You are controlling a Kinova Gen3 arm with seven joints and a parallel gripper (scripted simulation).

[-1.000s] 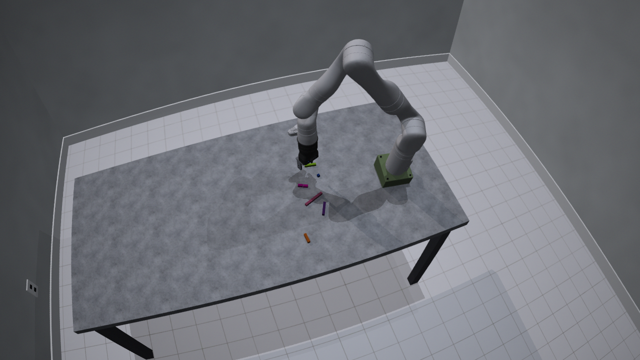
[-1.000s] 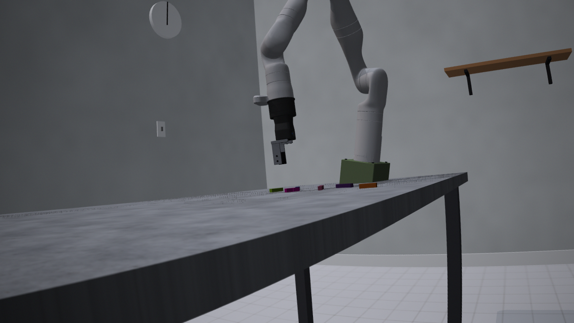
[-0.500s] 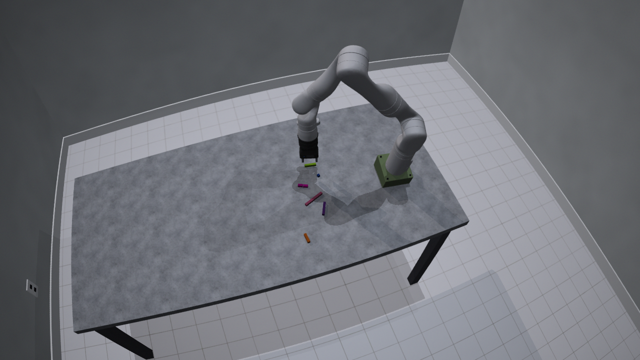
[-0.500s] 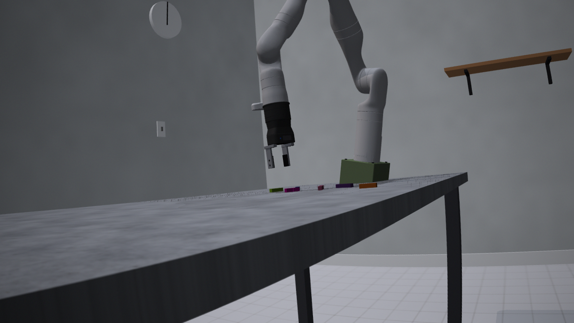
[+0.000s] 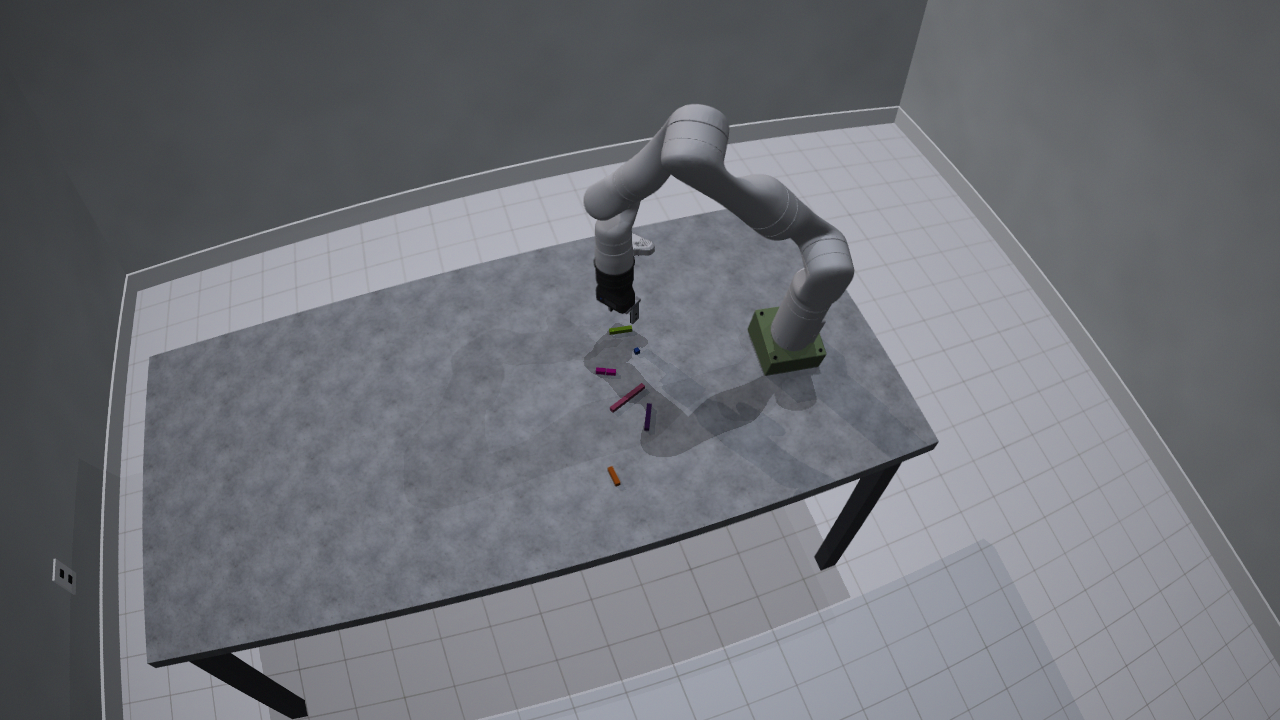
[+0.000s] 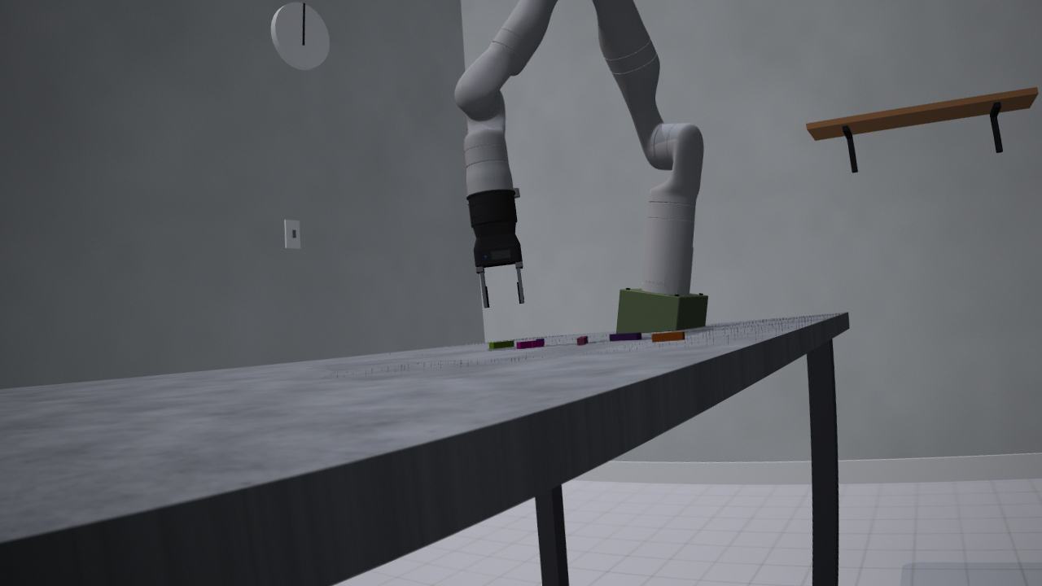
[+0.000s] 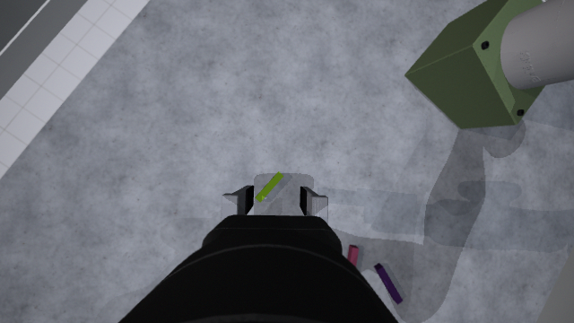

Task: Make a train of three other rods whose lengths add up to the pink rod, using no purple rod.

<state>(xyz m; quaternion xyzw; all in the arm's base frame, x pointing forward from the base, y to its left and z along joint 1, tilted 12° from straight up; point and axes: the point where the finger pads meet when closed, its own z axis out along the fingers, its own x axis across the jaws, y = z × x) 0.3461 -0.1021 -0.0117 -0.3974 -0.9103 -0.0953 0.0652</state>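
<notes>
My hand is 1 cm to the left of the lime rod and 8 cm above it. Round my hand: pink rod (2 cm ahead, 17 cm to the left, 8 cm below); then purple rod (2 cm behind, 22 cm to the left, 8 cm below); then small blue rod (2 cm behind, 5 cm to the left, 8 cm below).
</notes>
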